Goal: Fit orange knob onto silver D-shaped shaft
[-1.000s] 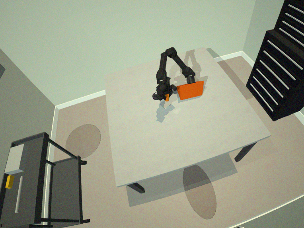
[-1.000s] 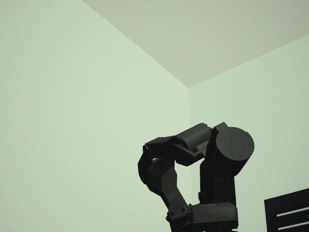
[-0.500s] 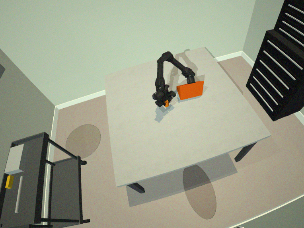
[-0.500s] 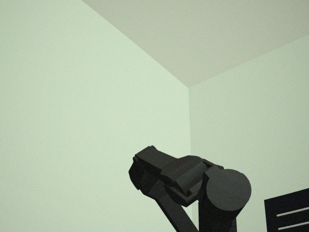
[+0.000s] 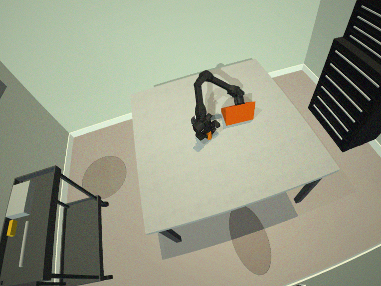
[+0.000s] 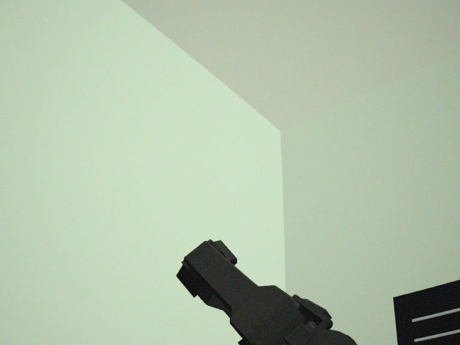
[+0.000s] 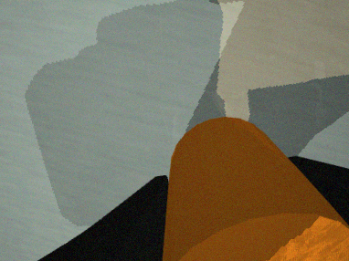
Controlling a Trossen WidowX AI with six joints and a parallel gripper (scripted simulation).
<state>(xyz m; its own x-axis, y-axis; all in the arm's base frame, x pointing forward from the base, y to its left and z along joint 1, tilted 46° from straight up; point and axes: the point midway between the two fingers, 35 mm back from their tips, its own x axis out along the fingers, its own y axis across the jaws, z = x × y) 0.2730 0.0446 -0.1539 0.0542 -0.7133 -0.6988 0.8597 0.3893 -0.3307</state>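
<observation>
Now: gripper tip 3 cm below the orange knob. The rest, counted from my gripper tip: round black pedestal: 17 cm to the right, 7 cm ahead, 2 cm above.
</observation>
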